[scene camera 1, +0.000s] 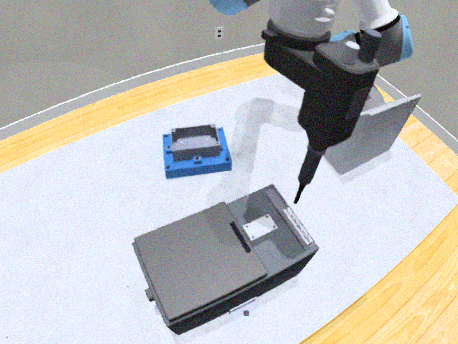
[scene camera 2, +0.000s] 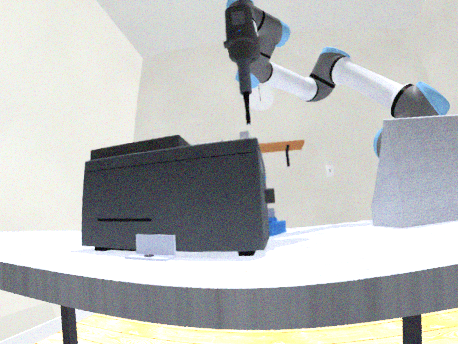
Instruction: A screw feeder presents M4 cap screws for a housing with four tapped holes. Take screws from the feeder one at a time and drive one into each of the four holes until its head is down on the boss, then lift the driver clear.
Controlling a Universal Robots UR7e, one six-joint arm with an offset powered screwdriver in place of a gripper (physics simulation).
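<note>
My screwdriver [scene camera 1: 296,202] [scene camera 2: 248,123] points down, its thin black bit in free air above the feeder's end. The bit looks bare, but whether its tip holds a screw is too small to tell. The dark screw feeder [scene camera 1: 200,260] [scene camera 2: 175,195] stands on the table, with a white plate [scene camera 1: 260,227] with small dark holes in its recessed top; no screw can be made out there. The grey open-topped housing [scene camera 1: 196,152] sits upright in the blue fixture [scene camera 1: 216,168] [scene camera 2: 278,228], apart from the driver. Its corner bosses are too small to show whether screws are in them.
A grey upright panel [scene camera 1: 372,135] [scene camera 2: 420,170] stands right of the feeder, near the arm's base. A small pale bracket [scene camera 1: 243,306] [scene camera 2: 155,244] stands at the feeder's long side. The feeder's raised lid [scene camera 1: 200,250] stands higher than its recessed end.
</note>
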